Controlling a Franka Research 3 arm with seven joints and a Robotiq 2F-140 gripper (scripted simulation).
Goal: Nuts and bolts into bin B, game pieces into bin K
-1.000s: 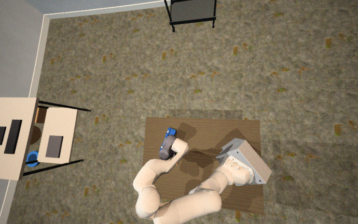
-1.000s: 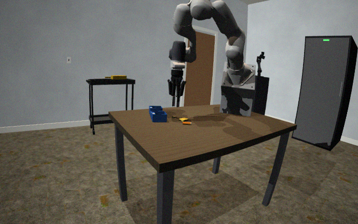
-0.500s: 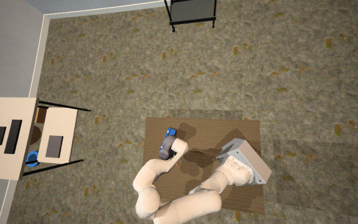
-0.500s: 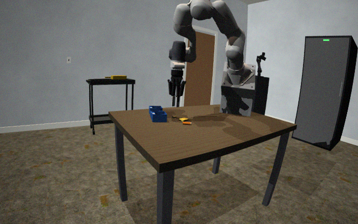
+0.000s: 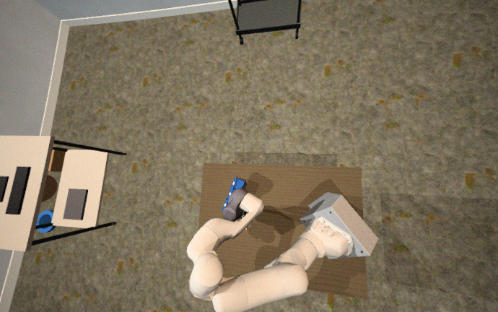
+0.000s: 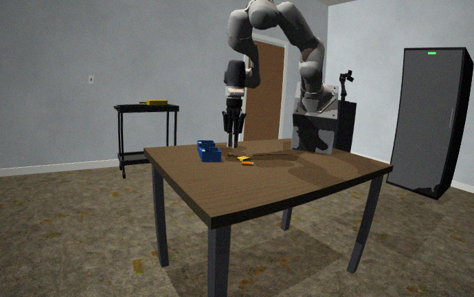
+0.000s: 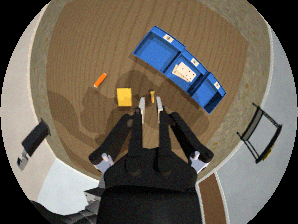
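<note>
The thin tan bolt is 70 mm below my hand and 10 mm ahead of it. The rest, counted from my hand: yellow block 70 mm below, 60 mm to the left, 40 mm behind; then pale beige piece 110 mm ahead, 60 mm below, 30 mm to the right; then orange piece 150 mm to the left, 70 mm below, 40 mm behind.
</note>
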